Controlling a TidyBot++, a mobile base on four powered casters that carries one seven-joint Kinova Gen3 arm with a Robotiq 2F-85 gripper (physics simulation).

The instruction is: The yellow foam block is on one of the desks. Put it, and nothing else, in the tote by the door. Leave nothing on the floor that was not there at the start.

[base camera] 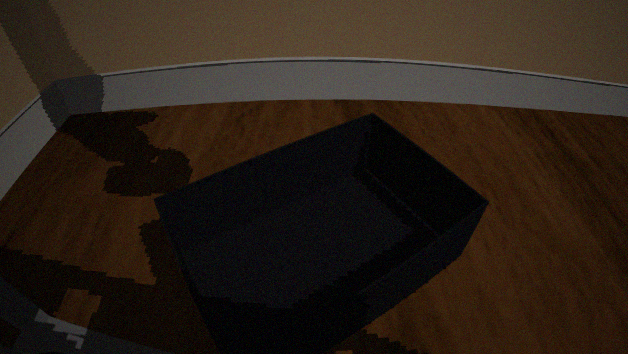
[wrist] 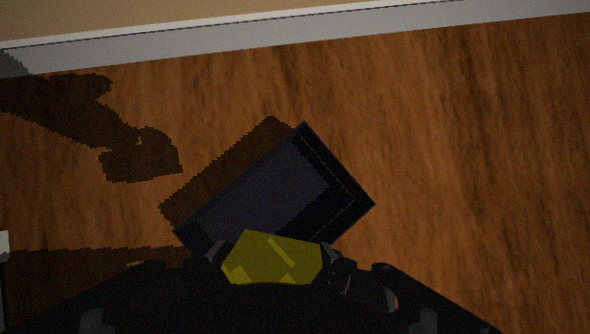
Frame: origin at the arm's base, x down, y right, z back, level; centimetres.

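Seen in the pictures: gripper, fingertip midpoint: (wrist: 273, 255).
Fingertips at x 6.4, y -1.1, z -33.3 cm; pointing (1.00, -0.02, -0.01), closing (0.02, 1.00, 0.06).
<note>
A point is followed by its place in that frame.
The yellow foam block (wrist: 275, 260) {y -0.9, x 4.6, z -33.6 cm} is between the two fingertips of my gripper (wrist: 273, 255) {y -1.1, x 6.4, z -33.3 cm} at the bottom of the wrist view. The gripper is shut on it. The dark tote (base camera: 325, 150) {y -2.2, x 32.7, z -44.3 cm} (wrist: 340, 165) {y 10.2, x 29.9, z -41.3 cm} stands open on the floor, turned at an angle to the wall. In the wrist view the block and gripper cover the tote's near corner; the block is above floor level, and its exact height over the tote cannot be told. The part of the tote's inside that shows holds no object. The gripper does not show in the base camera view.
A beige wall (base camera: 350, 25) {y 0.0, x 24.2, z -71.5 cm} with a white baseboard (base camera: 320, 80) {y -5.2, x 35.4, z -69.4 cm} (wrist: 200, 37) {y -16.5, x 34.1, z -67.9 cm} runs behind the tote. Another wall meets it at the left in the base camera view. Shadows of the arm and gripper lie on the wooden floor (base camera: 550, 200) {y 35.3, x 39.7, z -45.5 cm} (wrist: 450, 150) {y 39.1, x 39.7, z -45.1 cm} left of the tote.
</note>
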